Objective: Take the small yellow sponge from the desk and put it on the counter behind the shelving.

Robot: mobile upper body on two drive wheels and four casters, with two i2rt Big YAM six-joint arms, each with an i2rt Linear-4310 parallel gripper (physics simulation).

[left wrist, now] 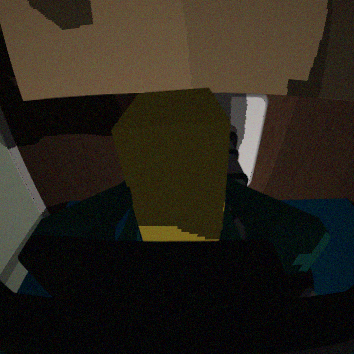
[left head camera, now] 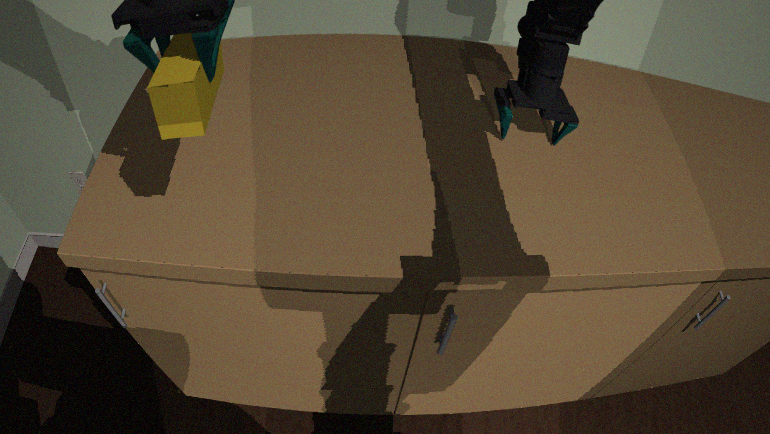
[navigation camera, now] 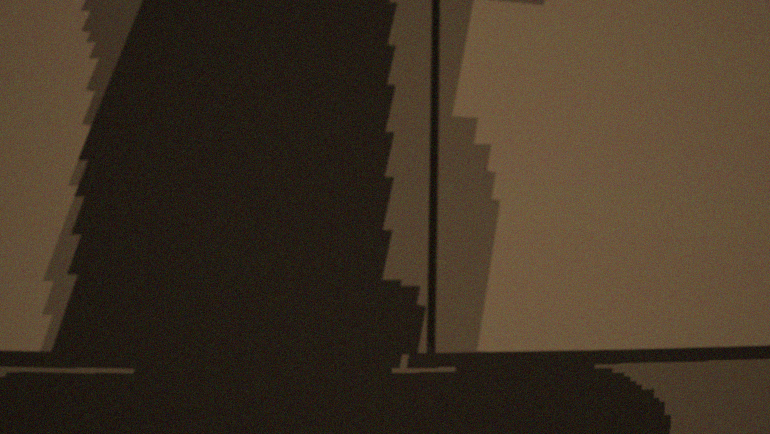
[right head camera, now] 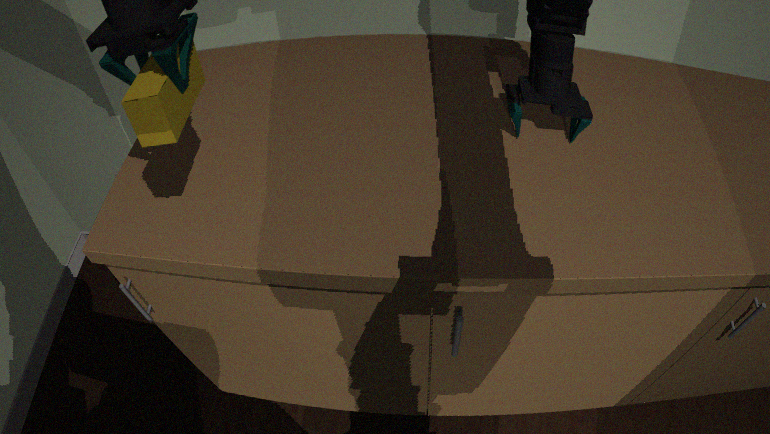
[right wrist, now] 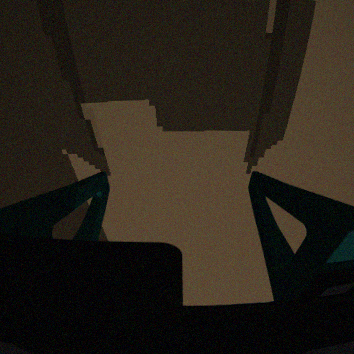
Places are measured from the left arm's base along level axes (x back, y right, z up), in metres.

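Pixels of known places: left gripper, fingertip midpoint: (left wrist: 178, 178) (right head camera: 167, 92); right gripper, fingertip midpoint: (left head camera: 528, 140) (right head camera: 544, 137) (right wrist: 178, 179).
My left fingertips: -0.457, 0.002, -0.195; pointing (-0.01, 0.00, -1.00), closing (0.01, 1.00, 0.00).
Note:
Behind a point stands the place of what it marks, as x, y, z.
The yellow sponge (left head camera: 177, 102) @(-0.407, 0.008, -0.181) (right head camera: 152, 115) @(-0.407, 0.012, -0.184) (left wrist: 175, 160) @(-0.491, 0.000, -0.160) is a block held between the fingers of my left gripper (left head camera: 180, 70) @(-0.457, 0.002, -0.195) (right head camera: 156, 80) @(-0.457, 0.002, -0.195), above the left end of the wooden counter (left head camera: 334, 161) @(-0.647, 0.127, -0.500) (right head camera: 345, 161) @(-0.649, 0.128, -0.500) (left wrist: 125, 45) @(-0.536, -0.092, -0.500). Its shadow falls on the counter top beneath it, apart from the sponge. My left gripper is shut on the sponge. My right gripper (left head camera: 528, 141) @(-0.712, 0.446, -0.493) (right head camera: 544, 139) @(-0.712, 0.446, -0.493) (right wrist: 178, 179) @(-0.712, 0.446, -0.493) is open and empty, low over the counter top to the right of the middle. The shelving does not show in these views.
Cabinet doors with metal handles (left head camera: 446, 331) @(-0.439, 0.301, -0.646) (right head camera: 457, 331) @(-0.437, 0.304, -0.635) form the counter's front. A pale green wall (left head camera: 334, 16) @(-1.061, 0.096, -0.460) (right head camera: 350, 16) @(-1.062, 0.080, -0.456) runs along the far side and another stretch stands at the left end. The navigation camera shows cabinet doors (navigation camera: 620, 188) @(-0.468, 0.374, -1.166) close up.

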